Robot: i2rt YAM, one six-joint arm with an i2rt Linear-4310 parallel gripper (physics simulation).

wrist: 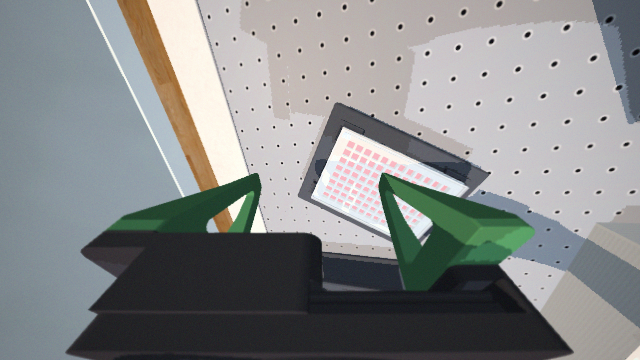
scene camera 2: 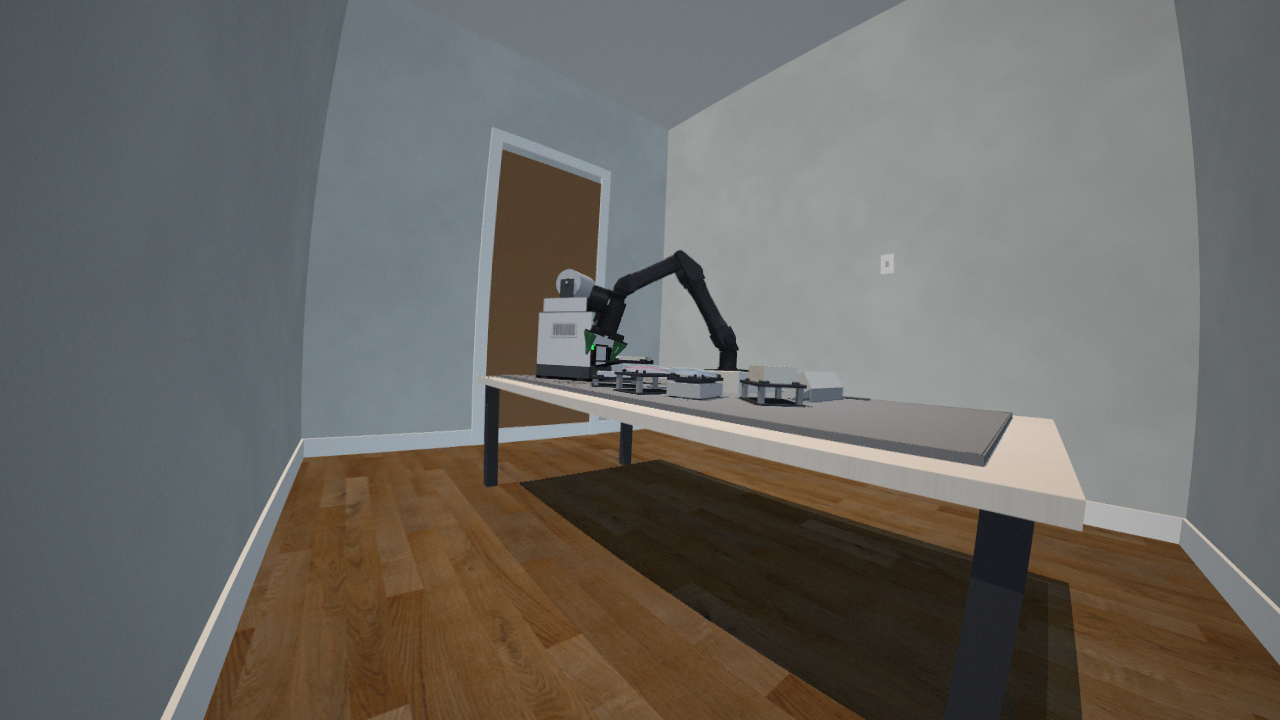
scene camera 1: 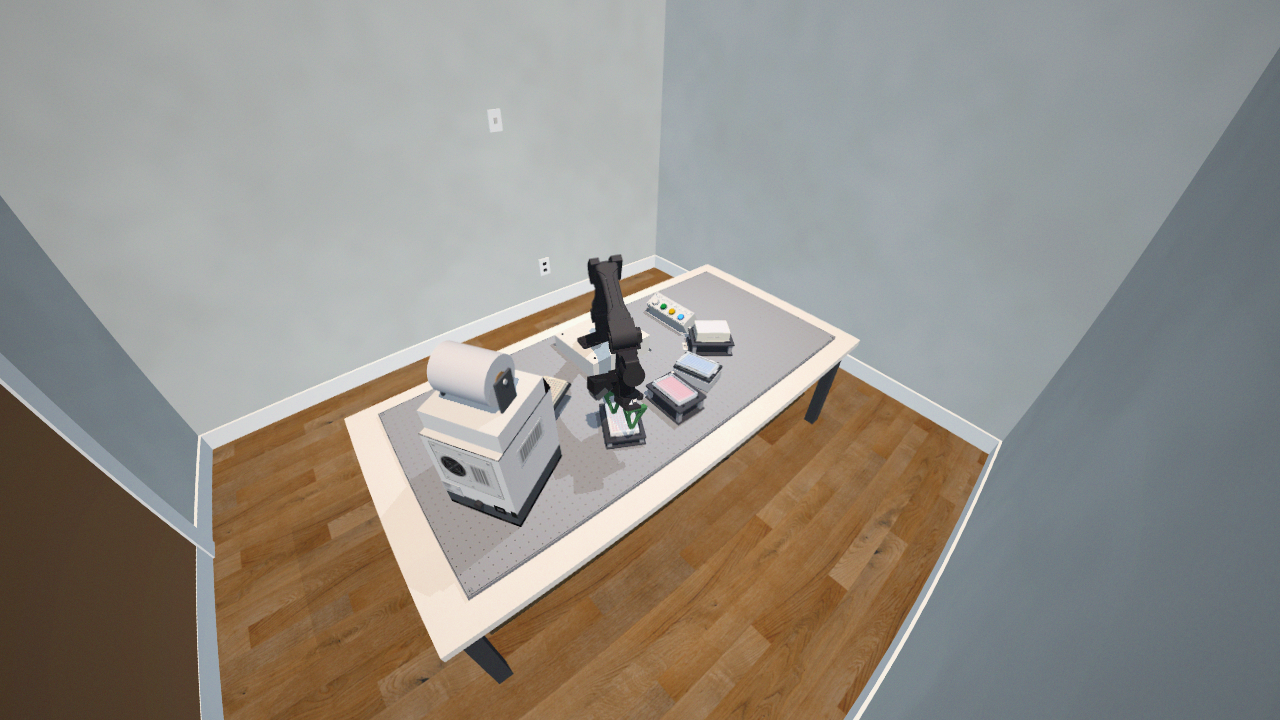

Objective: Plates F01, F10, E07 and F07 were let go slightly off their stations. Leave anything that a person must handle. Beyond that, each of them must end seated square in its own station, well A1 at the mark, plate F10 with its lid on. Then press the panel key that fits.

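Note:
My gripper [scene camera 1: 623, 419] [scene camera 2: 602, 356] [wrist: 319, 179] is open and empty above the nearest station. A plate with pink wells [wrist: 357, 177] lies on that dark station [wrist: 345, 114]; the right finger covers part of it in the wrist view. Its label is unreadable, and I cannot tell if it is fully seated. A pink plate [scene camera 1: 677, 388] is on a raised station beside it, whose dark edge [wrist: 360, 270] shows between the fingers. Further along are a light blue plate [scene camera 1: 697, 365] and a tall whitish plate or stack [scene camera 1: 712, 330]. The key panel [scene camera 1: 670, 310] has white, green, yellow and blue keys.
A large white machine with a cylinder on top [scene camera 1: 496, 438] [scene camera 2: 565, 342] stands left of the gripper in the first scene view. A beige item [scene camera 1: 557, 392] lies partly hidden behind it. A ribbed beige block [wrist: 595, 290] is at lower right in the wrist view. The table edge [wrist: 182, 65] is at left.

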